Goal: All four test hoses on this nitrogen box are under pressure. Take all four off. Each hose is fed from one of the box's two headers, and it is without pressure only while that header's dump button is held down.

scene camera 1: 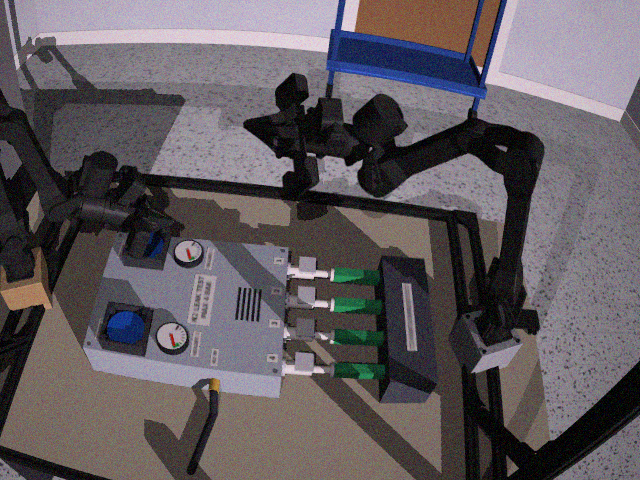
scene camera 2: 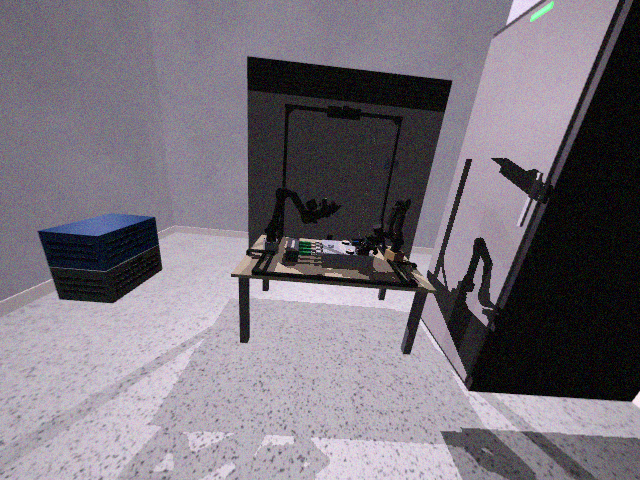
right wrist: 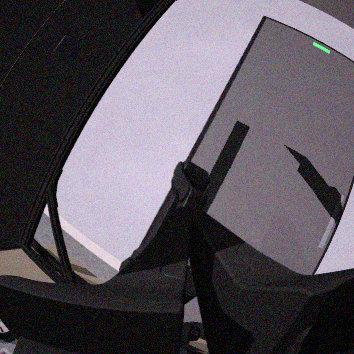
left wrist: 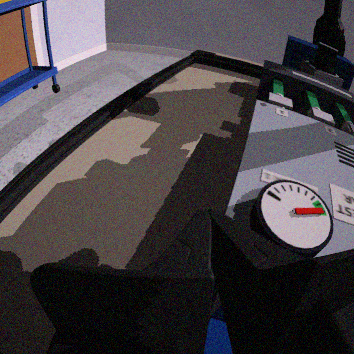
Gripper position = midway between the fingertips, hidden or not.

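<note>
The left gripper (scene camera 1: 173,221), which you'd also find in the left wrist view (left wrist: 206,218), is shut and touching a grey nitrogen box. That box (scene camera 1: 225,307) is there in the left wrist view too (left wrist: 288,160). The right gripper (scene camera 1: 244,123), also visible in the right wrist view (right wrist: 186,216), is shut and holds nothing. There's a blue dump button (scene camera 1: 126,327) as well.
</note>
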